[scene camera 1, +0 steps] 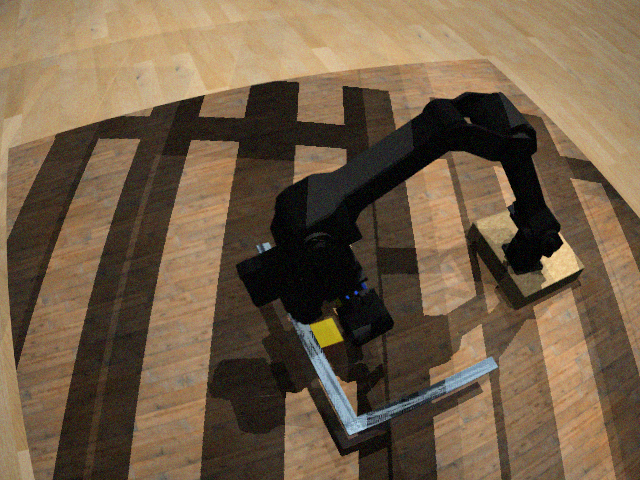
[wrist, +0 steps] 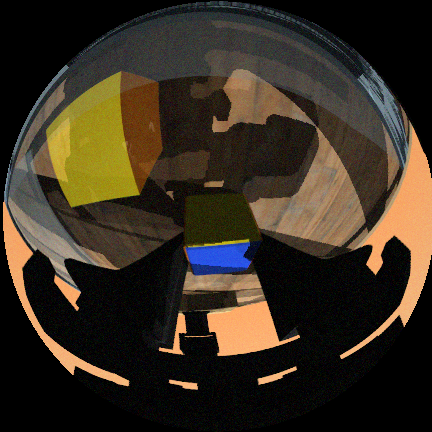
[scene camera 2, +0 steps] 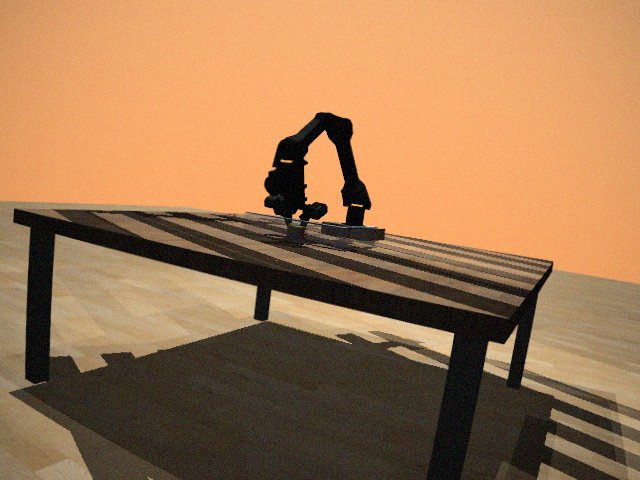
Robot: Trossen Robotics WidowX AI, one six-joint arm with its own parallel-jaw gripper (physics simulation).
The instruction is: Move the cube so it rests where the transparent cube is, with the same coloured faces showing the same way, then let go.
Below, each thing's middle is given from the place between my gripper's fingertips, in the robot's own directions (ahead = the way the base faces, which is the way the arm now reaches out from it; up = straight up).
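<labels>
Grey L-shaped rail [scene camera 2: 328,236]: my hand 10 mm below it, 10 mm past it, 50 mm to the right of it. Transparent cube [scene camera 1: 328,336]: 70 mm ahead of my hand, 60 mm to the left of it. Nearest to my hand of the things named here, going by their middles: the rail.
</labels>
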